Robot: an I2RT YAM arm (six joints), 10 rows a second.
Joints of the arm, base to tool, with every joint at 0 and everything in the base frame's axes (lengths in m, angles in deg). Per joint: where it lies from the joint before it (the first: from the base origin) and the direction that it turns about. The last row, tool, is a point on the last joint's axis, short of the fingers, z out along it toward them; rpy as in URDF.
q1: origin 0 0 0.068 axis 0 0 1
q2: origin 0.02 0.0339 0.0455 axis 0 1 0
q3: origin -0.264 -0.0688 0 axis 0 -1 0
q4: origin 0.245 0.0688 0.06 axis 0 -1 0
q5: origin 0.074 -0.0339 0.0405 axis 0 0 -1
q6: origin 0.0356 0 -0.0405 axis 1 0 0
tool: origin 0 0 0 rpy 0 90 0
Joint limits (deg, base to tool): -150..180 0..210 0..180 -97..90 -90..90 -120..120
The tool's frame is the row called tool.
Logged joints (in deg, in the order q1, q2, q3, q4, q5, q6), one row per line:
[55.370 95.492 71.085 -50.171 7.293 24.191]
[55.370 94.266 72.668 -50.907 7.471 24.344]
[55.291 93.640 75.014 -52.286 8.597 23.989]
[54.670 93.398 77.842 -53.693 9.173 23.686]
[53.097 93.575 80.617 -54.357 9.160 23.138]
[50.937 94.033 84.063 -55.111 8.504 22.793]
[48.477 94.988 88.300 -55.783 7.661 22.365]
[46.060 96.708 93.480 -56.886 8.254 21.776]
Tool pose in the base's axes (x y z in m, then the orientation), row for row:
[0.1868 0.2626 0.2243 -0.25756 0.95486 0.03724 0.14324]
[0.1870 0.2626 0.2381 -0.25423 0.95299 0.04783 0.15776]
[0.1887 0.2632 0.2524 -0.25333 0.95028 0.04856 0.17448]
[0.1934 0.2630 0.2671 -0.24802 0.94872 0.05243 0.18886]
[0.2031 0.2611 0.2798 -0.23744 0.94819 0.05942 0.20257]
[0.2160 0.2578 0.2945 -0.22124 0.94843 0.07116 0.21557]
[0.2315 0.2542 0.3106 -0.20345 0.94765 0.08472 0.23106]
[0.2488 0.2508 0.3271 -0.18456 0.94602 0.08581 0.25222]
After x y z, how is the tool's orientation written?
As a quaternion, x y z w.
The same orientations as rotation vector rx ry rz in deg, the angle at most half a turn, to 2 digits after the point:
[-42.56 157.77 6.15]
[-41.67 156.19 7.84]
[-41.14 154.32 7.89]
[-39.96 152.86 8.45]
[-37.98 151.65 9.50]
[-35.14 150.65 11.30]
[-32.05 149.30 13.35]
[-28.76 147.41 13.37]

